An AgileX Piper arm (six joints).
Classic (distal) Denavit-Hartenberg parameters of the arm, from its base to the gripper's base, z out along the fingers. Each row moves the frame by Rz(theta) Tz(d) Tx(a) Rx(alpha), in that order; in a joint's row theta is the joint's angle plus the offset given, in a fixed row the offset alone. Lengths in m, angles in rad.
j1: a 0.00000, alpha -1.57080, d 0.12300, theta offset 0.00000
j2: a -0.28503, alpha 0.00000, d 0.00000, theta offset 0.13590
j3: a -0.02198, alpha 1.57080, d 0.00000, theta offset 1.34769
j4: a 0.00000, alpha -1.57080, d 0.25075, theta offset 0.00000
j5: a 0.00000, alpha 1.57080, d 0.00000, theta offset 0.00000
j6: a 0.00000, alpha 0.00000, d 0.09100, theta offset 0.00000
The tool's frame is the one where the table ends.
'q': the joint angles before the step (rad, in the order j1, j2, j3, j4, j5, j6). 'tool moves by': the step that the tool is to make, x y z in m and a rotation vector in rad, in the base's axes. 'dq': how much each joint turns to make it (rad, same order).
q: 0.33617 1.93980 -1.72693 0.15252 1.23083 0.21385
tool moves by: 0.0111 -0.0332 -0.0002 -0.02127 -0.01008 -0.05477
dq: -0.08189 -0.00007 0.00003 -0.01793 0.00005 -0.02570
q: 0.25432 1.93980 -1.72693 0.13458 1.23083 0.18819
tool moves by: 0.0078 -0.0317 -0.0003 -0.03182 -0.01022 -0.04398
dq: -0.07409 0.00021 -0.00026 -0.02763 0.00005 -0.02745
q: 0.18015 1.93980 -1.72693 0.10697 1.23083 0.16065
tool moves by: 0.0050 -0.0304 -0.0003 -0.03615 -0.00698 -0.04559
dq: -0.06848 0.00012 0.00001 -0.03293 -0.00013 -0.01928
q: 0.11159 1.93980 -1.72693 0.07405 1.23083 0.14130
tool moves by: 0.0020 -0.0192 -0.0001 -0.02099 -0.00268 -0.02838
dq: -0.04334 0.00016 -0.00026 -0.01854 0.00010 -0.01295
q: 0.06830 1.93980 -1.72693 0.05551 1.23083 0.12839
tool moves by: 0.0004 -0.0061 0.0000 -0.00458 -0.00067 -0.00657
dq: -0.01432 -0.00015 0.00018 -0.00303 -0.00003 -0.00756
